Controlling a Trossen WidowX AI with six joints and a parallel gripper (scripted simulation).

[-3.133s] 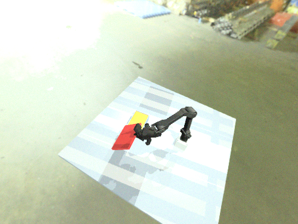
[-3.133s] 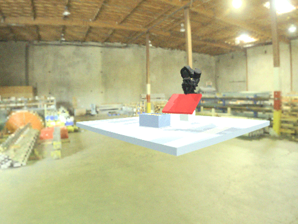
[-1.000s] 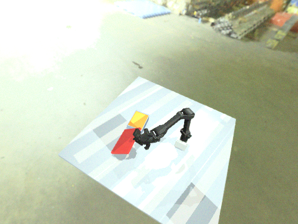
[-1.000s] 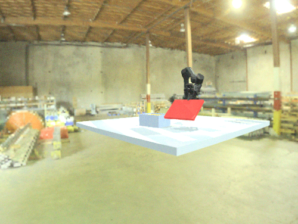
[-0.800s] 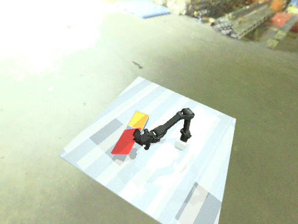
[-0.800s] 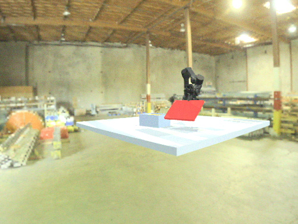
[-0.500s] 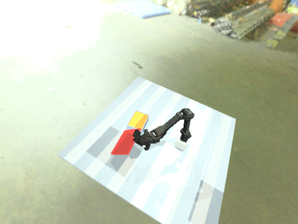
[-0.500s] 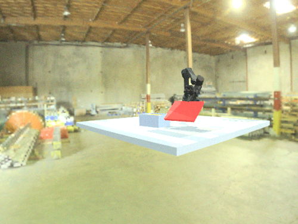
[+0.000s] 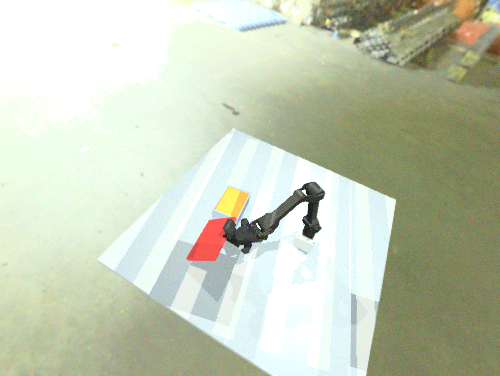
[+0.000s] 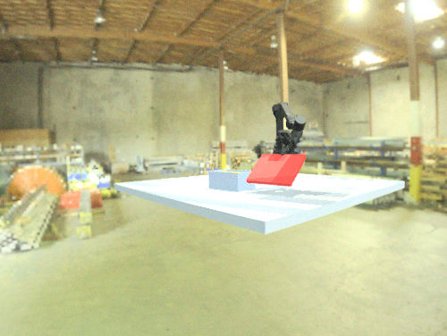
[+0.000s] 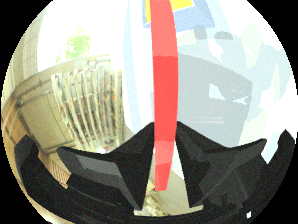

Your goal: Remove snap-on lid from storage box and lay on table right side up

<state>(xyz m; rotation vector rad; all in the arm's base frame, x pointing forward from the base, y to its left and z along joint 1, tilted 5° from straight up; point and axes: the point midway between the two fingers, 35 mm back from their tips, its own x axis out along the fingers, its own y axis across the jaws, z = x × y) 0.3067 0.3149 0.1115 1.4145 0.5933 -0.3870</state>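
The red lid is 6 cm ahead of my gripper tip, 1 cm to the left of it and 5 cm below it. The rest, counted from my gripper tip: storage box (11 cm ahead, 26 cm to the right, 12 cm below).
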